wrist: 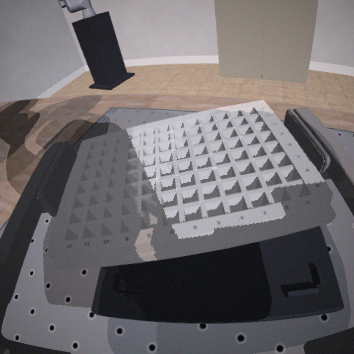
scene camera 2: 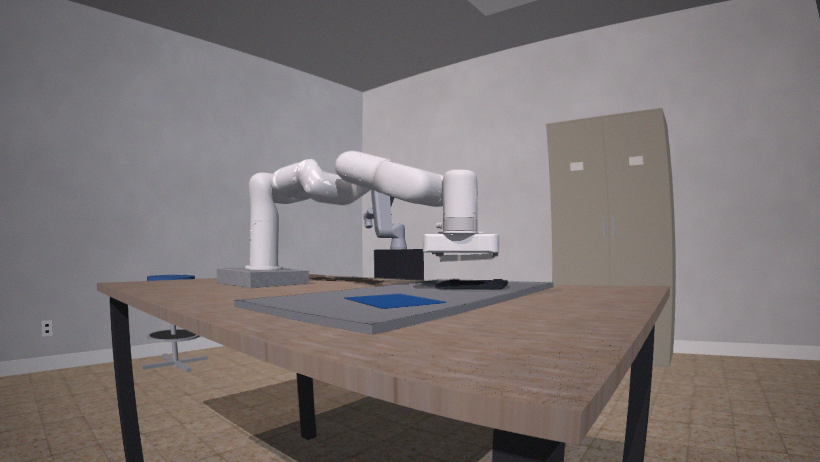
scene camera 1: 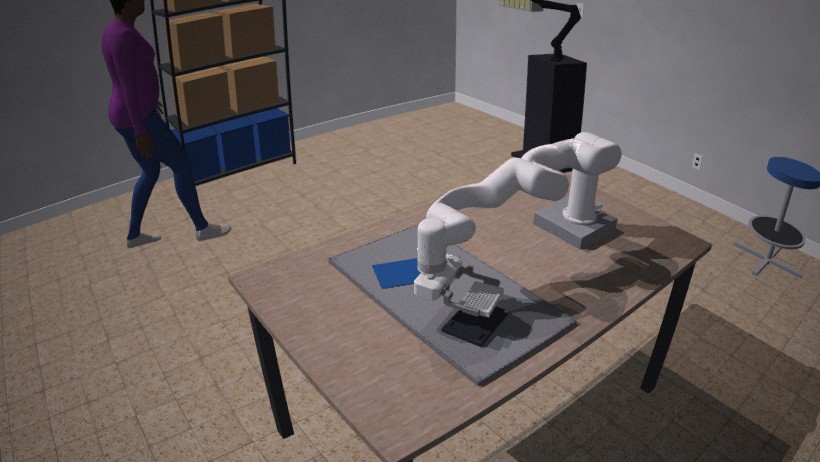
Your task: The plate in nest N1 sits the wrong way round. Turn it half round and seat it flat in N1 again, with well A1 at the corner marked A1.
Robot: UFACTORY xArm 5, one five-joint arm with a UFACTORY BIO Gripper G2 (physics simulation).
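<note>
My gripper (scene camera 1: 485, 298) (scene camera 2: 460, 255) (wrist: 184, 159) is shut on the light grey well plate (scene camera 1: 480, 301) (wrist: 220, 165), with a dark finger pad at each short side. The plate is held above the dark nest (scene camera 1: 465, 331) (scene camera 2: 473, 283) (wrist: 210, 285), with a gap between them. In the wrist view the plate's near edge runs at an angle to the nest's near edge. Small numbers run along that edge, the two-digit ones at the left. The plate hides the far part of the nest. The nest's corner marking A1 is not readable.
The nest stands on a grey perforated board (scene camera 1: 358, 261) (scene camera 2: 309, 308) (wrist: 175, 332) on the wooden table (scene camera 1: 321, 321) (scene camera 2: 516, 344). A flat blue pad (scene camera 1: 394, 273) (scene camera 2: 395, 300) lies on the board beside the arm. A person (scene camera 1: 131, 86) stands by the shelf rack, away from the table.
</note>
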